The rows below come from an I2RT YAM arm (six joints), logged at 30 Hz.
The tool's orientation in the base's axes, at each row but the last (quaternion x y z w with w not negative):
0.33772, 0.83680, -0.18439, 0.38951
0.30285, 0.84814, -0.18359, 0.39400
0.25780, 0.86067, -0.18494, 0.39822
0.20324, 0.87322, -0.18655, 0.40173
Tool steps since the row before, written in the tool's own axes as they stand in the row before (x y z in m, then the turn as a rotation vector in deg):
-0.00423, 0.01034, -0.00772, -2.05, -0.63, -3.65
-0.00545, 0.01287, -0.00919, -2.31, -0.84, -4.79
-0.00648, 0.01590, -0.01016, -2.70, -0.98, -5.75
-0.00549, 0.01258, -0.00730, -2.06, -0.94, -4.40
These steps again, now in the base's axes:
0.00524, 0.00991, 0.00767, -1.41, 0.78, 3.91
0.00611, 0.01269, 0.00903, -2.05, 1.15, 4.84
0.00697, 0.01610, 0.00951, -2.49, 1.43, 5.75
0.00505, 0.01311, 0.00666, -2.00, 0.93, 4.43

